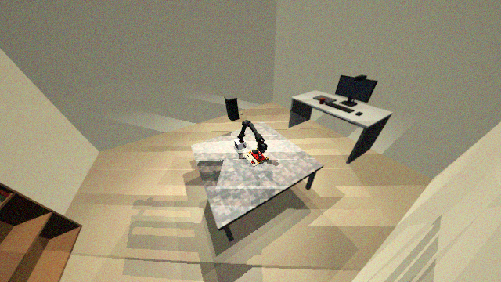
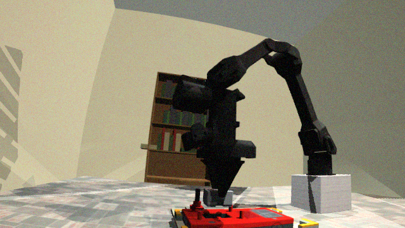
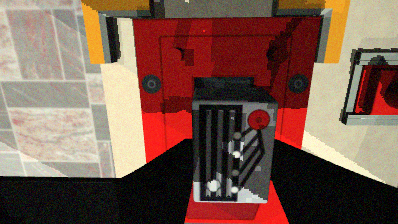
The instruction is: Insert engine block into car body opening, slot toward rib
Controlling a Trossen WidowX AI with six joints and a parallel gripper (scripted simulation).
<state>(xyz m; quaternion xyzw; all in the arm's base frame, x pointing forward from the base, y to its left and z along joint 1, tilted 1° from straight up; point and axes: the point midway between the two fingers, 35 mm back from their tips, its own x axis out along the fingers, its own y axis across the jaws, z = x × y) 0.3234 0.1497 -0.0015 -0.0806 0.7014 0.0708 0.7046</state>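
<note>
Right now my gripper tip is 4 cm short of the black upright peg, 10 cm to the left of it and 3 cm above it. Round my gripper tip: grey engine block (1 cm below).
</note>
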